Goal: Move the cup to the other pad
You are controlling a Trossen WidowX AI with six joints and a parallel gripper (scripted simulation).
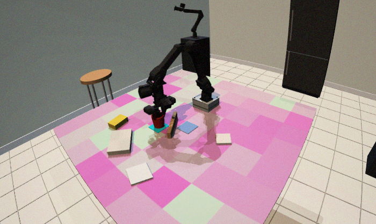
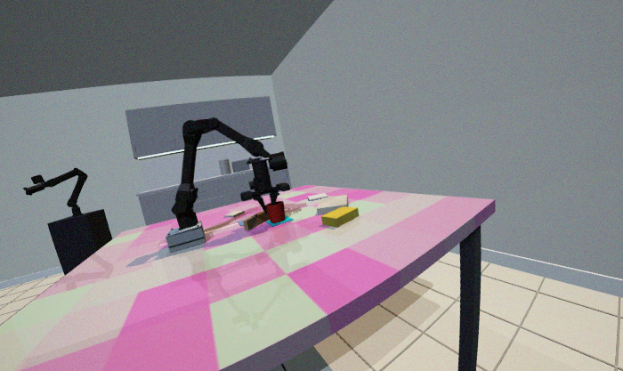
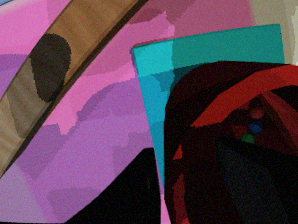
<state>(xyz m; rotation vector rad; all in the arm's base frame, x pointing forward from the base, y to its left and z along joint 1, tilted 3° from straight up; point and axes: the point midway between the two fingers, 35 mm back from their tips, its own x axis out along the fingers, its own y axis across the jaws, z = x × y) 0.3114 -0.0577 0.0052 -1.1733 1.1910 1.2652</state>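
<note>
Now: the red cup 30 mm ahead of my gripper tip. The rest, counted from my gripper tip: teal pad 30 mm ahead, 50 mm below; then blue pad 80 mm behind, 130 mm to the left, 50 mm below; then wooden block 20 mm behind, 60 mm to the left, 30 mm below.
</note>
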